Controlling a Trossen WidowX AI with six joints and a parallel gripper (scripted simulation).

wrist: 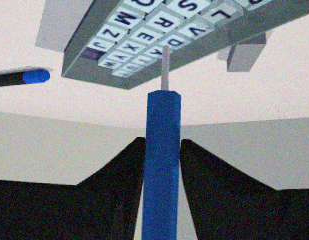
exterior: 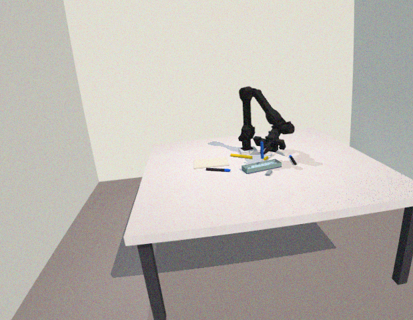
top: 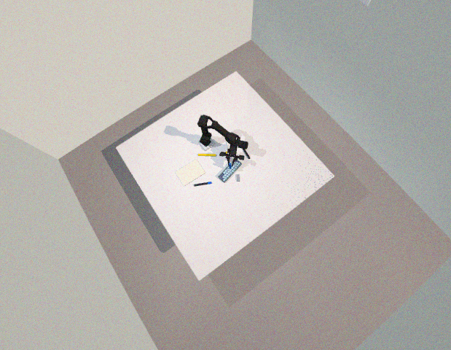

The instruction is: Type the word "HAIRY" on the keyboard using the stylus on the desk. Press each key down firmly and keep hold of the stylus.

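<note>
My gripper tip is now 10 mm above the blue stylus. From my gripper tip the other things lie so: stylus tip (50 mm below); small grey block (90 mm ahead, 80 mm below, 10 mm to the right); yellow marker (230 mm behind, 80 mm below, 30 mm to the right).
</note>
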